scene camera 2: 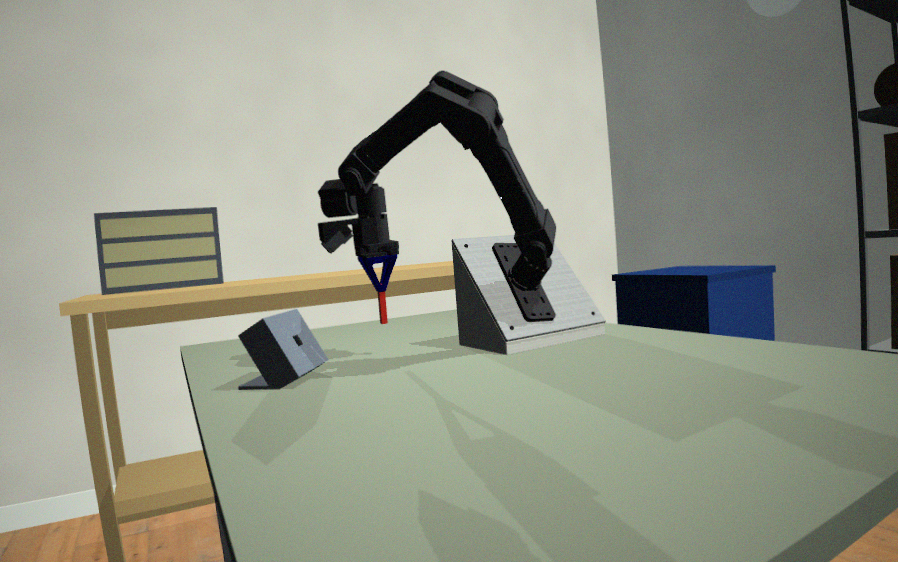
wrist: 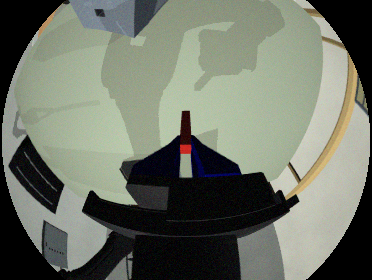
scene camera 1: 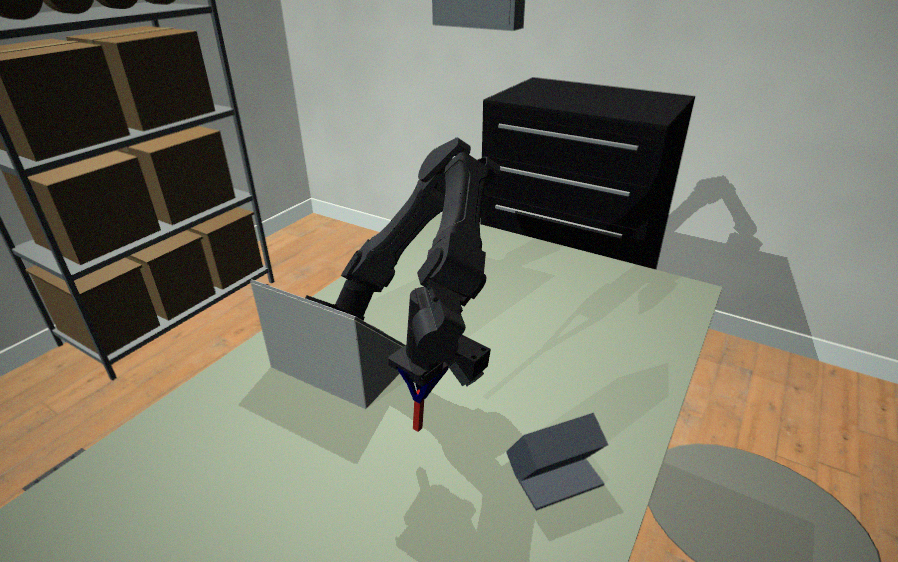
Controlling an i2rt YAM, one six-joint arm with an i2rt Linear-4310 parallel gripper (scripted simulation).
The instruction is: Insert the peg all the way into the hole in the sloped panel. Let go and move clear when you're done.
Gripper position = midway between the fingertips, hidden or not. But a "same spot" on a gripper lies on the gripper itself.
my gripper: scene camera 2; wrist; scene camera 1 419, 399
same spot on my gripper: point(wrist: 217, 190) = point(scene camera 2: 358, 253)
